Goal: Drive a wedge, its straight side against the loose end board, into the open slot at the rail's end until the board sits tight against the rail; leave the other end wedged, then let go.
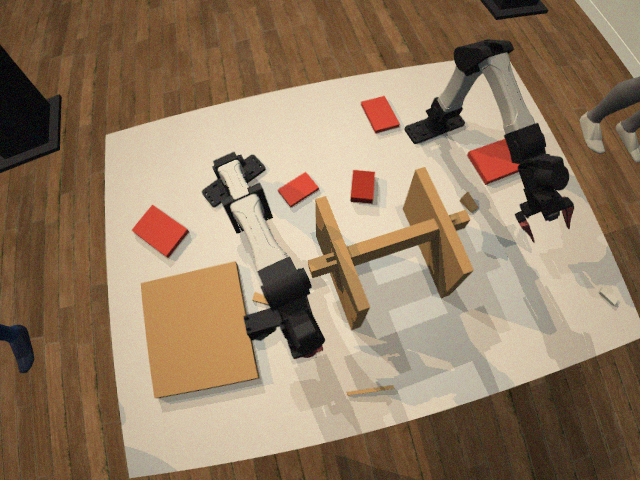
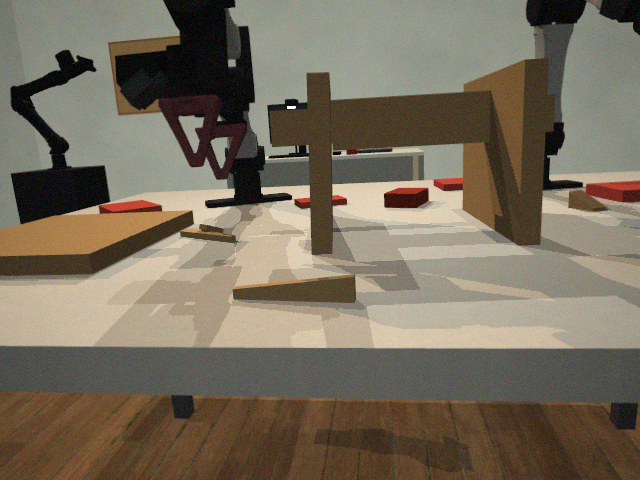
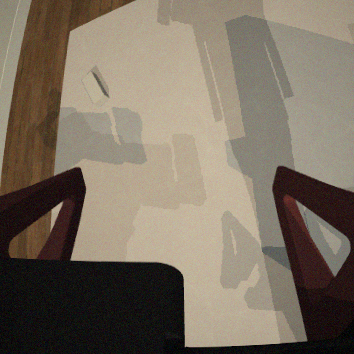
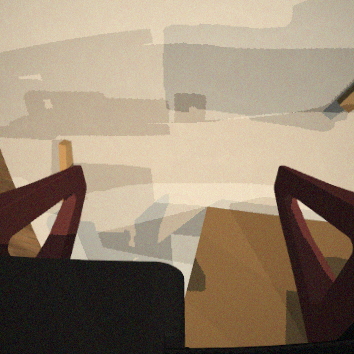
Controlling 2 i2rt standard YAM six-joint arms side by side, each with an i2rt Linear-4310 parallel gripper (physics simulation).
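Frame: origin at the left arm's base, x ahead, y left, z up, level; millimetres.
Seen in the pictures: left gripper, fingertip midpoint: (image 1: 551, 235) (image 3: 178, 177); right gripper, fingertip midpoint: (image 2: 210, 173) (image 4: 179, 175); left arm's base, link origin: (image 1: 434, 126); right arm's base, link origin: (image 2: 248, 202).
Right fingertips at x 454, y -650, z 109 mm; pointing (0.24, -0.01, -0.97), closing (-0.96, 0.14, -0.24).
Pixels of each thing's top centre, then the offset from my right fingertips to it.
- rail, top centre: (image 2: 408, 95) (image 1: 393, 237) 111 mm back, 277 mm left, 87 mm up
- left end board, top centre: (image 2: 318, 84) (image 1: 340, 251) 125 mm back, 148 mm left, 110 mm up
- right end board, top centre: (image 2: 497, 73) (image 1: 444, 217) 97 mm back, 403 mm left, 110 mm up
- long wedge, top centre: (image 2: 291, 274) (image 4: 60, 193) (image 1: 370, 390) 175 mm ahead, 94 mm left, 84 mm down
- wooden piece, top centre: (image 2: 210, 232) (image 1: 274, 301) 140 mm back, 34 mm right, 100 mm down
- tan panel, top centre: (image 2: 67, 230) (image 1: 194, 328) 153 mm back, 256 mm right, 84 mm down
- dark red block, top centre: (image 2: 406, 190) (image 1: 363, 184) 346 mm back, 329 mm left, 81 mm down
- small wooden block, top centre: (image 2: 587, 192) (image 1: 471, 200) 168 mm back, 595 mm left, 80 mm down
- small white piece, top centre: (image 3: 91, 86) (image 1: 609, 295) 273 mm ahead, 842 mm left, 97 mm down
The rail (image 1: 392, 242) (image 2: 408, 120) passes through a left end board (image 1: 341, 263) (image 2: 320, 165) (image 4: 240, 260) and a right end board (image 1: 445, 240) (image 2: 496, 170). Dark notches show at both protruding rail ends; their fill is too small to tell. A long wedge (image 1: 369, 390) (image 2: 299, 290) (image 4: 65, 154) lies on the table at the front. Another wooden piece (image 1: 259, 298) (image 2: 207, 236) lies by the tan panel. My right gripper (image 1: 310, 352) (image 2: 208, 172) (image 4: 179, 175) is open and empty, above the table left of the left board. My left gripper (image 1: 552, 232) (image 3: 178, 177) is open and empty at the far right.
The tan panel (image 1: 199, 330) (image 2: 77, 232) lies at the left. Several red blocks, one of them a dark red block (image 1: 362, 186) (image 2: 406, 197), lie behind the frame. A small wooden block (image 1: 469, 202) (image 2: 585, 200) lies behind the rail's right end. A small white piece (image 1: 608, 296) (image 3: 95, 87) lies near the right edge.
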